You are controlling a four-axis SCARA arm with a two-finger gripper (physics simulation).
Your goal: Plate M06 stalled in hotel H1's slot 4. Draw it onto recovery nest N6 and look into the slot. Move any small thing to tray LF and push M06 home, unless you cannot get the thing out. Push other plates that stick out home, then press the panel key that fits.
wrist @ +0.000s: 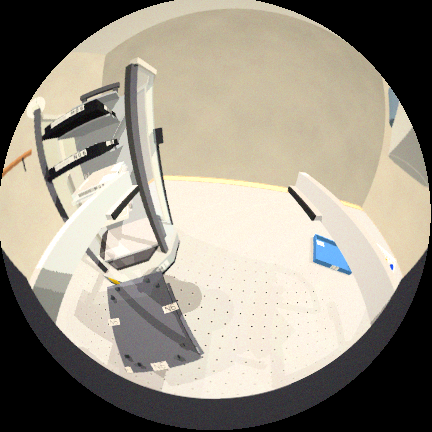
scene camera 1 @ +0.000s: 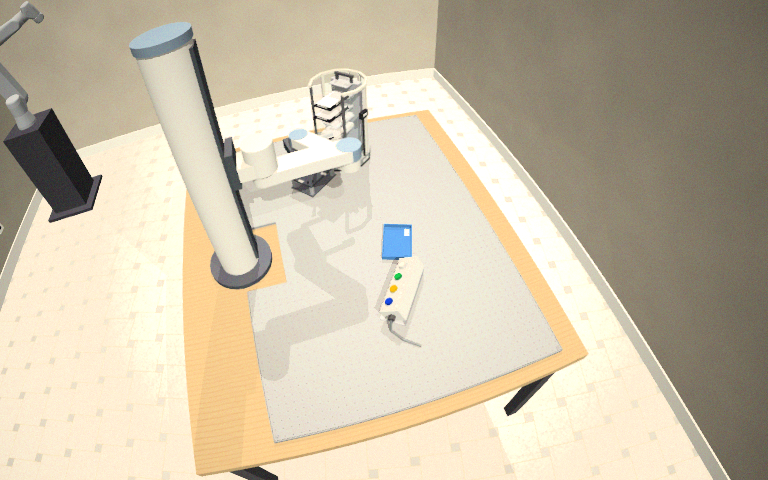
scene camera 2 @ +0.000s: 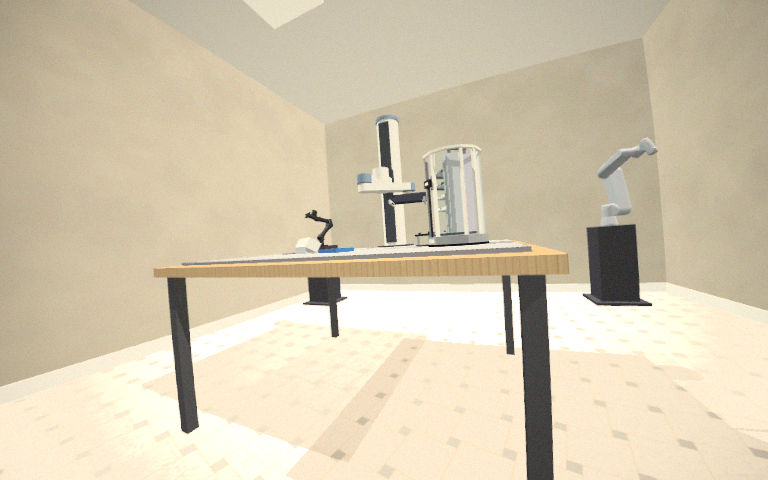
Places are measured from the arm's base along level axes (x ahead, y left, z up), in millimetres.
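Pixels of known places: gripper, fingertip midpoint: [wrist: 213, 175] [scene camera 2: 406, 199]; arm's base at its link origin: [scene camera 1: 241, 262].
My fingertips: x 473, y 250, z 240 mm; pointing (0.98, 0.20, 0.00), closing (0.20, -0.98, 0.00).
Note:
For each thing: its top centre in the pictures, then the offset to it from my fingertips. "*": a spot on its surface instead. Level surfaces: height alone.
- Hotel H1 at its top centre: [wrist: 94, 82] [scene camera 1: 338, 77] [scene camera 2: 450, 150] dx +47, dy +226, dz +180 mm
- white plate at its top centre: [wrist: 100, 174] [scene camera 1: 336, 117] dx +27, dy +212, dz -7 mm
- Nest N6 at its top centre: [wrist: 138, 320] [scene camera 1: 312, 169] [scene camera 2: 431, 231] dx -120, dy +85, dz -158 mm
- Tray LF at its top centre: [wrist: 334, 251] [scene camera 1: 397, 239] [scene camera 2: 335, 248] dx +109, dy -348, dz -210 mm
- panel at its top centre: [scene camera 1: 403, 281] [wrist: 383, 250] [scene camera 2: 307, 238] dx +52, dy -568, dz -144 mm
- cable at a spot on its surface: [scene camera 1: 403, 338] * dx +3, dy -726, dz -221 mm
- perforated mat at its surface level: dz -227 mm
Hotel H1 [scene camera 1: 364, 84] [scene camera 2: 479, 192] [wrist: 131, 100] is a round clear-walled rack. In the wrist view two dark-edged plates [wrist: 82, 119] [wrist: 82, 156] sit one above the other, with a white plate [wrist: 95, 190] lower, partly behind a finger. Their labels are too blurred to tell which is M06. Nest N6 [scene camera 1: 312, 186] [wrist: 142, 335], a dark bare platform, stands before the hotel with no plate on it. My gripper [wrist: 213, 175] is open and empty, fingers wide apart. Tray LF [scene camera 1: 396, 244] [scene camera 2: 339, 249] [wrist: 330, 255] is blue. The panel [scene camera 1: 412, 288] [scene camera 2: 306, 245] has white, green, yellow and blue keys. No small thing can be made out in the slots.
The arm's column [scene camera 1: 195, 152] [scene camera 2: 395, 220] stands at the table's side. A cable [scene camera 1: 403, 338] runs from the panel. A perforated mat [scene camera 1: 453, 339] covers much of the wooden table [scene camera 1: 215, 396] [scene camera 2: 362, 267]. Another arm on a black pedestal [scene camera 1: 50, 164] [scene camera 2: 612, 263] stands off the table.

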